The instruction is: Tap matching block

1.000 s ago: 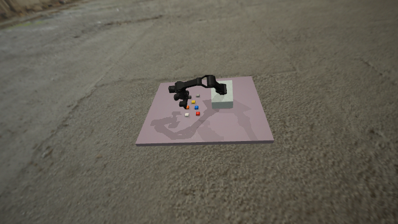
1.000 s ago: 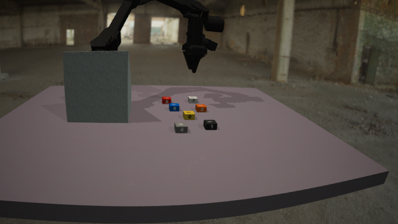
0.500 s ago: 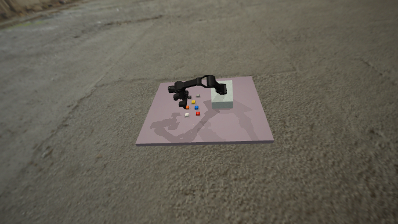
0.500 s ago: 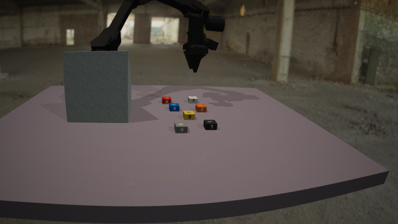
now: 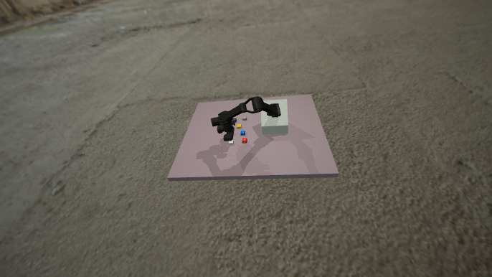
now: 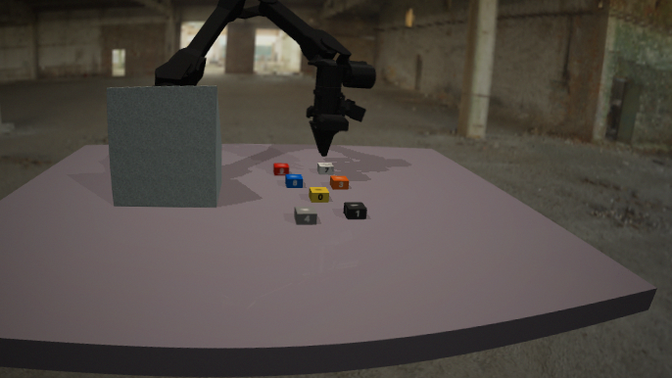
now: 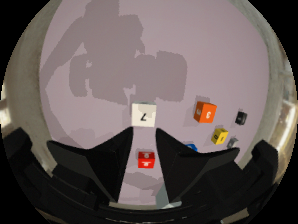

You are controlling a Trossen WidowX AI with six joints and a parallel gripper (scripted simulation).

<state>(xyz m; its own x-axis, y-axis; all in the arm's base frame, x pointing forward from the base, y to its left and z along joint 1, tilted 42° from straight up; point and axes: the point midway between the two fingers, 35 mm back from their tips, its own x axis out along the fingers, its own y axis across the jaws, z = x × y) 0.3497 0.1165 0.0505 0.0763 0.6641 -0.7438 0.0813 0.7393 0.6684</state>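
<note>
Right now the white block is 3 cm below my gripper tip and 1 cm ahead of it. Round my gripper tip: blue block 9 cm to the right, 8 cm behind, 3 cm below; then red block 9 cm behind, 3 cm below; then orange block 11 cm to the right, 3 cm below, 1 cm ahead.
</note>
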